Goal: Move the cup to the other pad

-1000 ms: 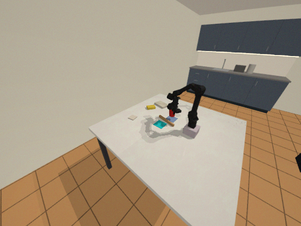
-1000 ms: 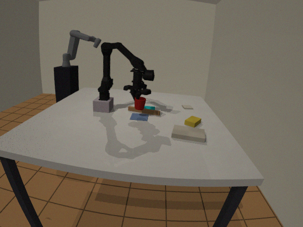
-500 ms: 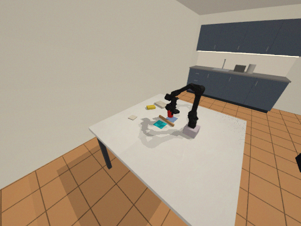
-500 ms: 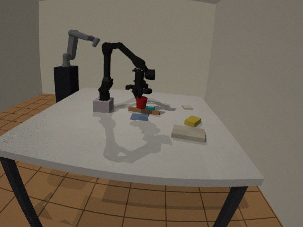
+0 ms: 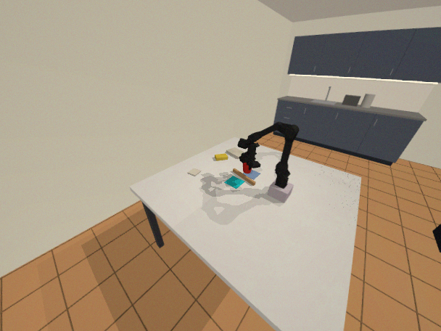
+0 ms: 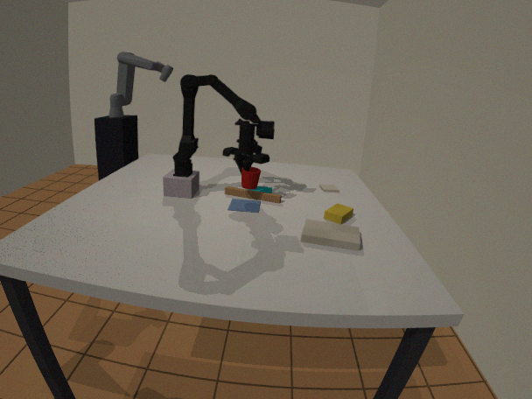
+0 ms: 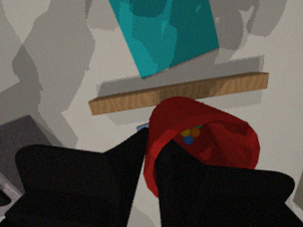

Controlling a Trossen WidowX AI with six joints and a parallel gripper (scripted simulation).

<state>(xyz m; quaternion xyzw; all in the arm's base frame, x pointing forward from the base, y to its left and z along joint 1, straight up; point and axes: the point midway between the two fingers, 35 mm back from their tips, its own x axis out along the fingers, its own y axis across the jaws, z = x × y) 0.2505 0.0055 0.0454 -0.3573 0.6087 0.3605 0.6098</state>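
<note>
Now: the teal pad 10 cm to the left of my gripper tip, 10 cm below it and 6 cm ahead of it. From my gripper tip the other things lie so: blue pad: 10 cm below, 8 cm to the right, 2 cm ahead; red cup: 3 cm ahead, 2 cm to the right; wooden bar: 9 cm below, 4 cm ahead, 1 cm to the left.
</note>
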